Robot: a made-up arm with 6 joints.
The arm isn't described. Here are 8 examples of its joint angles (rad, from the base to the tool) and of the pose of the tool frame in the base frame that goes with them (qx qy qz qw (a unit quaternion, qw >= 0); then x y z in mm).
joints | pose
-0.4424 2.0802 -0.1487 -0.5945 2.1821 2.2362 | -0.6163 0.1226 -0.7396 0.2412 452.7 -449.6 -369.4
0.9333 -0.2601 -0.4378 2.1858 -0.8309 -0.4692 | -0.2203 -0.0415 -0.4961 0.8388 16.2 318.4 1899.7
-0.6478 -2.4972 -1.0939 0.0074 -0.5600 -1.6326 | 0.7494 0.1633 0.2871 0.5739 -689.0 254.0 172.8
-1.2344 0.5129 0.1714 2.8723 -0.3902 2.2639 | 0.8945 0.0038 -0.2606 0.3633 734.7 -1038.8 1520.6
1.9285 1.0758 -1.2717 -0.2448 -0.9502 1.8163 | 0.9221 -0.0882 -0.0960 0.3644 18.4 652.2 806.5
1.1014 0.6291 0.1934 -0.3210 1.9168 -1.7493 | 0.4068 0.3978 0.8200 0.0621 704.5 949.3 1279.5
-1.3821 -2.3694 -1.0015 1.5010 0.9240 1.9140 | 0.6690 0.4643 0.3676 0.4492 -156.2 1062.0 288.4
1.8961 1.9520 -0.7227 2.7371 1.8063 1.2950 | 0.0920 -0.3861 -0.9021 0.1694 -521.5 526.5 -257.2
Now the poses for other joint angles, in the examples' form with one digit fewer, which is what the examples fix.
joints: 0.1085 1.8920 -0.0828 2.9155 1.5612 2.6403
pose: 0.212 -0.506 0.477 0.686 981 429 -351
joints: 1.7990 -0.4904 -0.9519 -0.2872 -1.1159 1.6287
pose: -0.843 0.036 0.330 0.424 269 -88 1361
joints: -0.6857 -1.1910 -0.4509 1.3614 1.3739 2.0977
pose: 0.489 0.777 0.392 0.055 -762 597 1656
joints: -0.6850 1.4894 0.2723 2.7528 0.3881 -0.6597
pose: -0.500 0.674 -0.209 0.503 1357 -762 144
